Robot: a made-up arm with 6 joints.
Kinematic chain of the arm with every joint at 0, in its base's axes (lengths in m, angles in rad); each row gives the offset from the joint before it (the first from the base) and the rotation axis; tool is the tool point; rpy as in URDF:
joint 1: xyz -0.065 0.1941 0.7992 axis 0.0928 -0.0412 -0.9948
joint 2: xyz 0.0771 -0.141 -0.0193 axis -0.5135 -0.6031 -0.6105
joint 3: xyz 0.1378 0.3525 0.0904 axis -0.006 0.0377 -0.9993
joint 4: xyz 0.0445 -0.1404 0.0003 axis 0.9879 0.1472 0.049
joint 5: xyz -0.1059 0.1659 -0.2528 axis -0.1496 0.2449 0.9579
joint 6: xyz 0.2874 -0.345 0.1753 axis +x
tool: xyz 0.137 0.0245 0.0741 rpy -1.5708 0 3.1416
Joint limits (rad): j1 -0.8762..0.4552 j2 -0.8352..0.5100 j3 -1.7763..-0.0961 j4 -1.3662..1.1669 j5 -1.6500..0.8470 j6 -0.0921..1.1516
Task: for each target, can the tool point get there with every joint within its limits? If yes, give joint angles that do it. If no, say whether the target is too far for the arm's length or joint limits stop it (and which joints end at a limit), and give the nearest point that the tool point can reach.
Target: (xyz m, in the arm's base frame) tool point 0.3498 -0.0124 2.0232
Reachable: no: joint limits stop it (at a limit: joint 1, joint 2, joint 3, joint 6) | nearest point 0.3480 0.0190 1.3195 | short by 0.704 m
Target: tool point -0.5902 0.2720 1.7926
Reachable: no: joint limits stop it (at a limit: joint 1, joint 2, joint 3, joint 4, joint 5) | nearest point -0.4828 0.3867 1.4017 | short by 0.421 m
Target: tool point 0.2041 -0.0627 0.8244
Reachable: yes | joints -0.4365 0.0565 -0.3933 0.0162 -1.2240 0.1015
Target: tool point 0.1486 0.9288 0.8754
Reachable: yes | joints -0.5963 -0.5028 -0.7509 -0.6090 0.2659 0.9723
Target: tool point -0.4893 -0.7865 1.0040
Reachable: no: joint limits stop it (at a limit: joint 1, joint 2, joint 5, joint 6) | nearest point -0.1380 -0.3246 0.9354 | short by 0.584 m
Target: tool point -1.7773 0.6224 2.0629
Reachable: no: too far | nearest point -0.7211 0.5927 1.1420 | short by 1.402 m
